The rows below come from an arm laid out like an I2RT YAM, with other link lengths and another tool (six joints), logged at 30 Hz.
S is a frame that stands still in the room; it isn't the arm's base.
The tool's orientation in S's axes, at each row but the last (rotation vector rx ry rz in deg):
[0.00, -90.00, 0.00]
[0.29, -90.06, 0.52]
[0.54, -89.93, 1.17]
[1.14, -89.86, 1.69]
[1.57, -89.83, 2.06]
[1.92, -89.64, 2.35]
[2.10, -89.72, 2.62]
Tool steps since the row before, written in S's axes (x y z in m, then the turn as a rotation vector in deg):
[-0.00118, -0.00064, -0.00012, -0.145, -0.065, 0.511]
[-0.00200, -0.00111, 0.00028, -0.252, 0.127, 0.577]
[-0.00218, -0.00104, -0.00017, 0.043, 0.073, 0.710]
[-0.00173, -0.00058, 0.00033, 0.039, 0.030, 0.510]
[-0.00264, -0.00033, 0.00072, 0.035, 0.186, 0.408]
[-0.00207, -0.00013, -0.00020, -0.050, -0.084, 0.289]
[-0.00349, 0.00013, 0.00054, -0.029, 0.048, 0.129]
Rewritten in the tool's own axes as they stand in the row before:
[-0.00012, -0.00064, 0.00118, 0.511, -0.065, 0.145]
[0.00028, -0.00109, 0.00201, 0.578, 0.128, 0.250]
[-0.00018, -0.00100, 0.00220, 0.711, 0.067, -0.044]
[0.00032, -0.00053, 0.00175, 0.510, 0.026, -0.039]
[0.00071, -0.00023, 0.00265, 0.409, 0.182, -0.041]
[-0.00021, -0.00003, 0.00207, 0.288, -0.083, 0.056]
[0.00053, 0.00031, 0.00348, 0.129, 0.049, 0.027]

